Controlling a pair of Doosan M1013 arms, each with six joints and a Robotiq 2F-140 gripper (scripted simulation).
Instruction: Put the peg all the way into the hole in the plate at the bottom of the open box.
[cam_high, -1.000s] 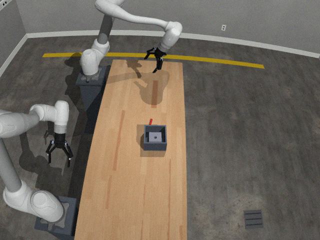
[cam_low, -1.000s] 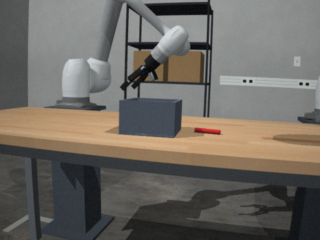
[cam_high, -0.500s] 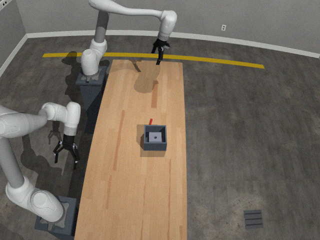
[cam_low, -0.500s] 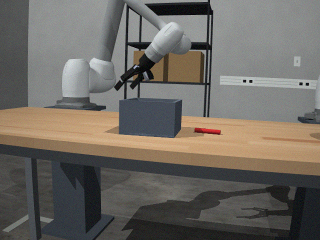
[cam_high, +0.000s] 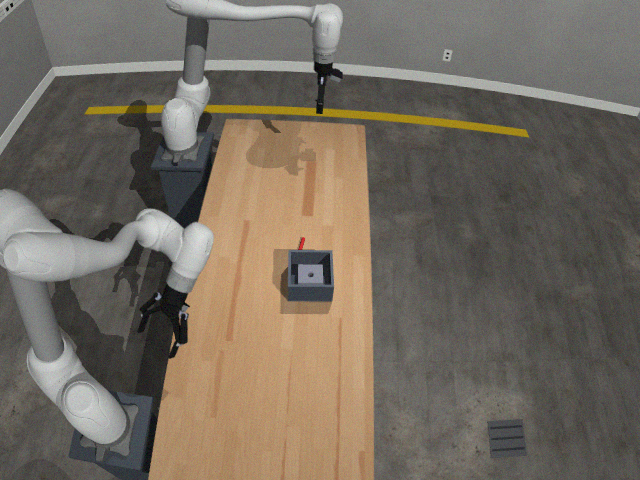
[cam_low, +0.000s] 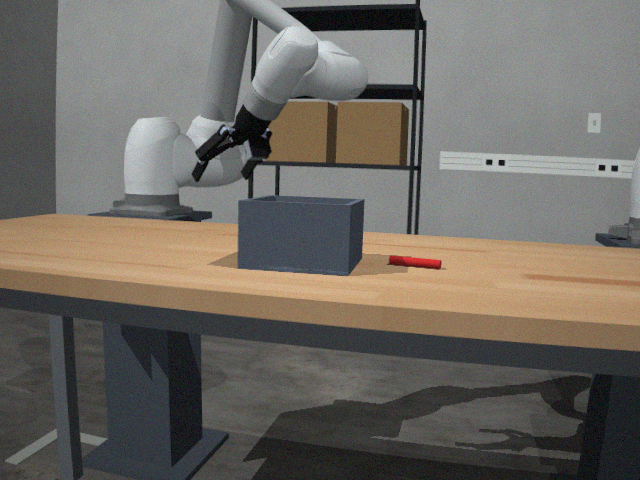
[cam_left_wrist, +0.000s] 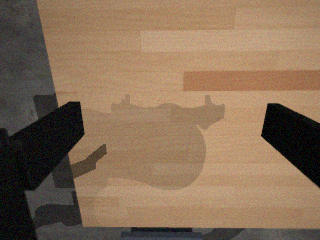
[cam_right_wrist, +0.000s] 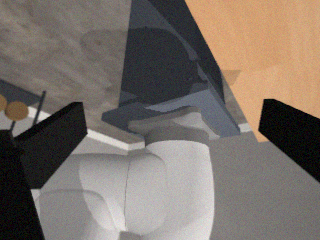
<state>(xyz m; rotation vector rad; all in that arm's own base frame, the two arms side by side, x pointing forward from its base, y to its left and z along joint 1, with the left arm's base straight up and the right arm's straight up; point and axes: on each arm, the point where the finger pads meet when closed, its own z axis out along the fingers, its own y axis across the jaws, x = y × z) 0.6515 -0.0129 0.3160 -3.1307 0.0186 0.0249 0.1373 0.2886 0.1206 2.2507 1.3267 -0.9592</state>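
Note:
My left hand is 50 mm past the red peg, 540 mm to the left of it and 310 mm above it. Round my left hand: grey box (10 mm behind, 710 mm to the right, 290 mm below); then grey plate (10 mm behind, 710 mm to the right, 270 mm below).

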